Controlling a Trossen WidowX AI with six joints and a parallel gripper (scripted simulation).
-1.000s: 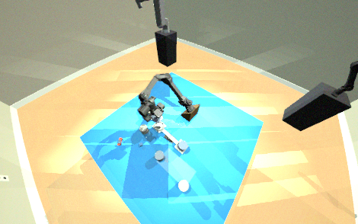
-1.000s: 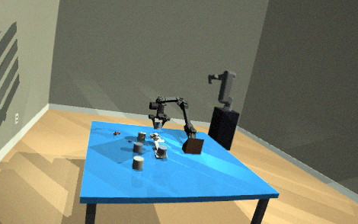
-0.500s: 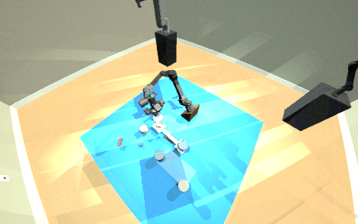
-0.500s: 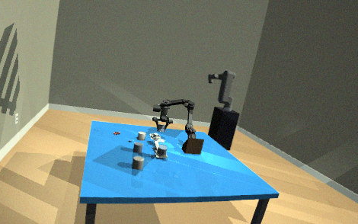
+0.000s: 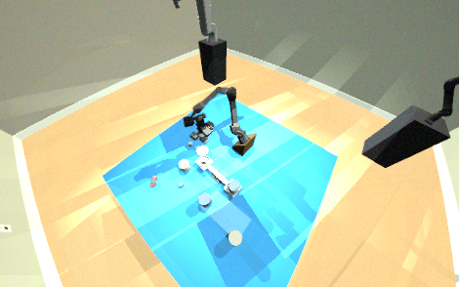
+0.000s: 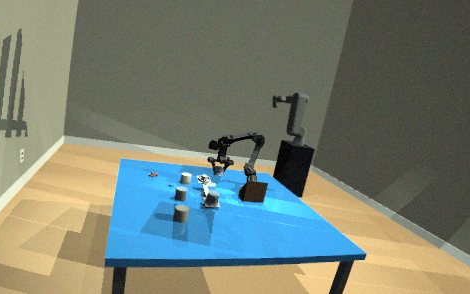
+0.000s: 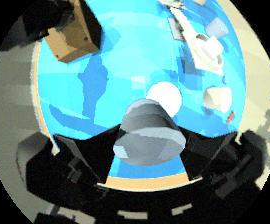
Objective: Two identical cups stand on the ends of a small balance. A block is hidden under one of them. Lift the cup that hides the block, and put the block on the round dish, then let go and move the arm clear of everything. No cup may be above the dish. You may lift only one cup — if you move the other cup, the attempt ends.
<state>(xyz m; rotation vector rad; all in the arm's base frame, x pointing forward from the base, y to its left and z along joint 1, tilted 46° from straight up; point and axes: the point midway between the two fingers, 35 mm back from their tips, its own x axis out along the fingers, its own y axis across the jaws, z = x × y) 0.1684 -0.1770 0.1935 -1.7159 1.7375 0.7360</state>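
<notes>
My gripper tip is 140 mm to the right of the grey block and 130 mm short of it. Round my gripper tip: small red thing (450 mm ahead, 80 mm below, 30 mm to the right); then round dish (90 mm below, 60 mm ahead, 30 mm to the left).
</notes>
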